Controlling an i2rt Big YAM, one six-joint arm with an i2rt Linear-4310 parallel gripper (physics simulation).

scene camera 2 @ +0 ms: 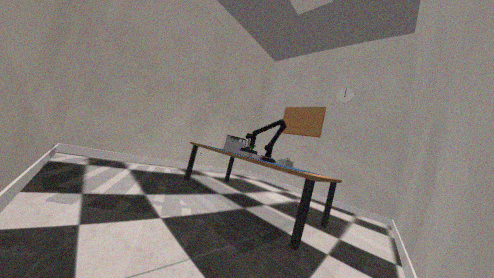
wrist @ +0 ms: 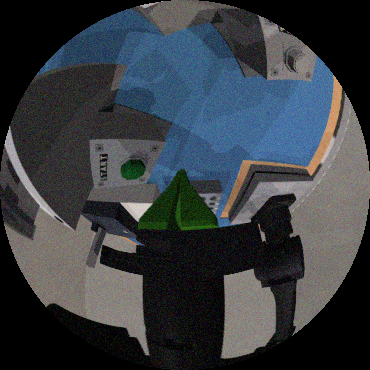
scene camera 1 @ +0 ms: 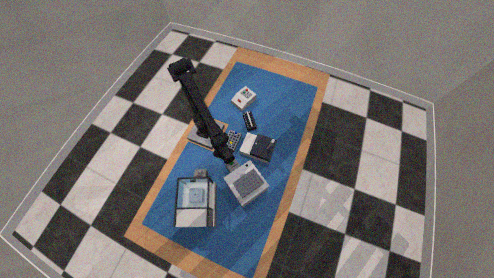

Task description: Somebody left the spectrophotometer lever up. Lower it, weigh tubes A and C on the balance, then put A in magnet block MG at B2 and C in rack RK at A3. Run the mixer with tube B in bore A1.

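Places are measured from the arm's base along level axes (x ahead, y left, z up), in millimetres.
Pixels of known places: gripper, fingertip midpoint: (wrist: 181, 173); arm's base, origin of the base link: (wrist: 271, 207) (scene camera 1: 205, 129).
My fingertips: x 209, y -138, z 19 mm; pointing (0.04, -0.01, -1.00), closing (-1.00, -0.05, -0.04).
Ahead of a thing's pixels: the offset from my fingertips to its top centre. "spot": to the spot under its first point. Level surfaces: height alone.
My gripper (scene camera 1: 231, 163) (wrist: 181, 173) is shut and empty, its green fingertips together beside the grey START panel @(spot: dx +70, dy -18, dz +17 mm) (wrist: 114, 175) with its green button @(dx +49, dy -20, dz +20 mm) (wrist: 133, 169). The panel adjoins the mixer (scene camera 1: 250, 184) (wrist: 60, 112). The glass-walled balance @(dx -41, dy -269, dz +168 mm) (scene camera 1: 195, 217) stands at the lower left of the mat in scene camera 1, with its PRINT button (wrist: 293, 60) in the wrist view. The spectrophotometer @(spot: dx +160, dy +128, dz +25 mm) (scene camera 1: 257, 147) (wrist: 111, 218) has a grey lever @(dx +227, dy +150, dz +146 mm) (scene camera 1: 271, 144) (wrist: 95, 247); its exact angle is unclear. The grey rack @(dx -19, dy +136, dz -24 mm) (scene camera 1: 233, 140) (wrist: 212, 200) shows yellow and blue caps; tube letters are unreadable. The fingers partly hide it in the wrist view.
A black block @(dx +33, dy +316, dz -6 mm) (scene camera 1: 249, 120), possibly the magnet block, lies beyond the rack. A white keypad box @(dx -72, dy +466, dz +16 mm) (scene camera 1: 243, 98) stands farther up the blue mat @(dz -55 mm) (scene camera 1: 285, 87). The arm's base plate (scene camera 1: 199, 139) is at the wooden table edge, beside the rack.
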